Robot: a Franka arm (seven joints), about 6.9 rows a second.
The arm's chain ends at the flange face. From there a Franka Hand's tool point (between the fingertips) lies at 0.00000 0.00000 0.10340 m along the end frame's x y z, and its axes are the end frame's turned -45 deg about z.
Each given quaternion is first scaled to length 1.
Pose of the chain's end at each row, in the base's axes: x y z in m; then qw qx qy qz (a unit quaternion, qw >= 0):
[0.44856, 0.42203, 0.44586, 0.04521, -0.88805, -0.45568, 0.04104]
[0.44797, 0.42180, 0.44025, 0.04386, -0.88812, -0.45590, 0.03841]
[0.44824, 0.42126, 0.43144, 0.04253, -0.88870, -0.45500, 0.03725]
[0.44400, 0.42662, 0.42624, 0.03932, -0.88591, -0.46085, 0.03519]
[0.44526, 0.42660, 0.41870, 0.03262, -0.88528, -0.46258, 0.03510]
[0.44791, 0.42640, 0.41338, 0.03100, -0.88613, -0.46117, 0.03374]
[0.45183, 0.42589, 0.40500, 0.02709, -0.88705, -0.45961, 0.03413]
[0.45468, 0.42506, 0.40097, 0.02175, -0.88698, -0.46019, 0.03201]
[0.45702, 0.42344, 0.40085, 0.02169, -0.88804, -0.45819, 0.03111]
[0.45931, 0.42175, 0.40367, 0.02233, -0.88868, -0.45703, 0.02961]
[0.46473, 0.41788, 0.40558, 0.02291, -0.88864, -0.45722, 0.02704]
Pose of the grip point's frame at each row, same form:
[0.43676, 0.42647, 0.34323, 0.05747, -0.64607, -0.76083, 0.02061]
[0.43678, 0.42623, 0.33755, 0.05522, -0.64605, -0.76107, 0.01870]
[0.43739, 0.42557, 0.32870, 0.05355, -0.64693, -0.76045, 0.01814]
[0.43381, 0.43047, 0.32342, 0.04979, -0.64211, -0.76479, 0.01746]
[0.43571, 0.42921, 0.31577, 0.04357, -0.64087, -0.76615, 0.01995]
[0.43877, 0.42886, 0.31041, 0.04155, -0.64219, -0.76517, 0.01931]
[0.44299, 0.42762, 0.30199, 0.03809, -0.64364, -0.76408, 0.02117]
[0.44674, 0.42600, 0.29788, 0.03234, -0.64335, -0.76459, 0.02125]
[0.44925, 0.42448, 0.29775, 0.03194, -0.64510, -0.76315, 0.02044]
[0.45176, 0.42306, 0.30055, 0.03196, -0.64613, -0.76232, 0.01881]
[0.45759, 0.41953, 0.30244, 0.03151, -0.64603, -0.76249, 0.01621]

